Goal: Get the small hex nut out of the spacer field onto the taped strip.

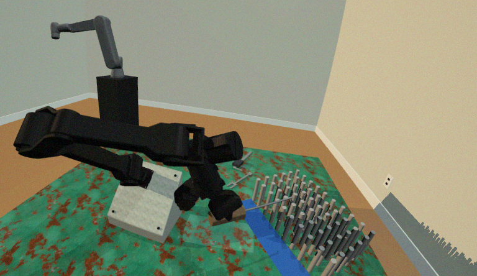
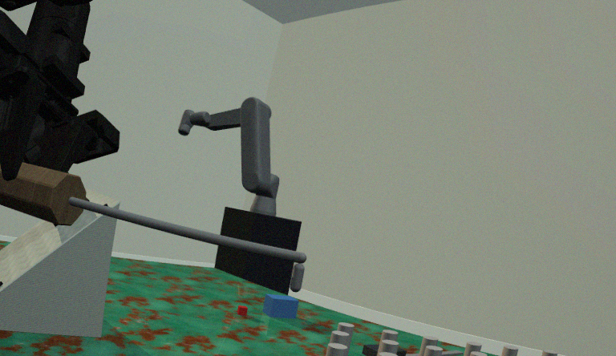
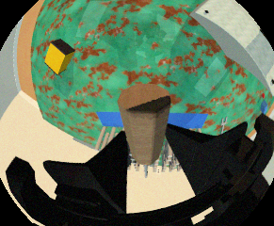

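Now: gripper tip 140 mm short of the blue taped strip, 120 mm to the right of it and 180 mm above it. Also, from my gripper tip: yellow block 80 mm ahead, 250 mm to the right, 160 mm below; then brown-handled pick 80 mm ahead, 70 mm to the left; then grey nut 270 mm ahead, 220 mm to the left, 180 mm below.
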